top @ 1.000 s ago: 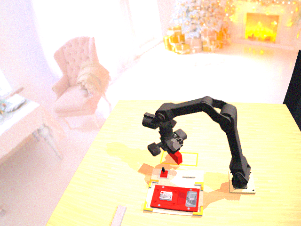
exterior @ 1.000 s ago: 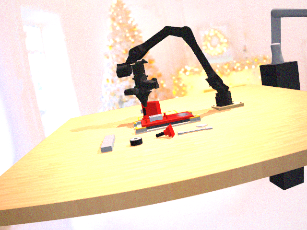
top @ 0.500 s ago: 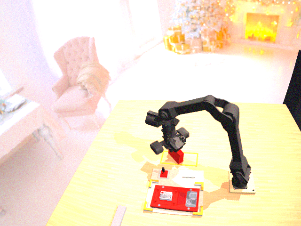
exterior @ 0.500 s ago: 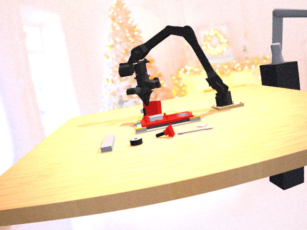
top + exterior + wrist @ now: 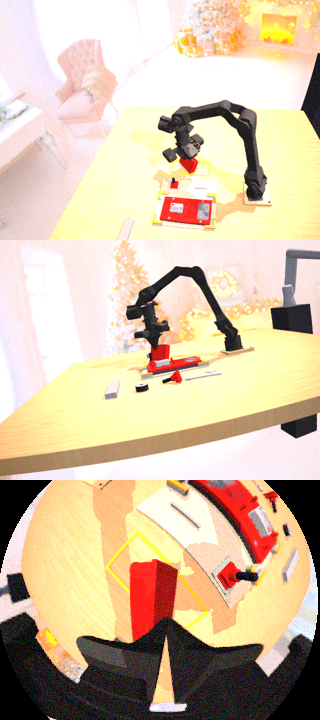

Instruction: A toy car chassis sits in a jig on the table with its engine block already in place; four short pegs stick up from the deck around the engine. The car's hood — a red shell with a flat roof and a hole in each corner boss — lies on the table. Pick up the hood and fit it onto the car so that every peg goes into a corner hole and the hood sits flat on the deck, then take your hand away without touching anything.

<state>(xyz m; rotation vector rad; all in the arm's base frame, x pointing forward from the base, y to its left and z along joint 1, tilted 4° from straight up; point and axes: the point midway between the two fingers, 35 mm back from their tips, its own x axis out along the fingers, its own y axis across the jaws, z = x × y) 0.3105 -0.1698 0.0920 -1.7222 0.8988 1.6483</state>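
Now: the red hood 1 cm below my gripper tip and 1 cm behind it. Round my gripper tip: thin grey strip 45 cm to the left, 6 cm behind, 5 cm below; then grey engine block 25 cm to the left, 3 cm below, 2 cm ahead; then black wheel 44 cm to the left, 13 cm ahead, 4 cm below.
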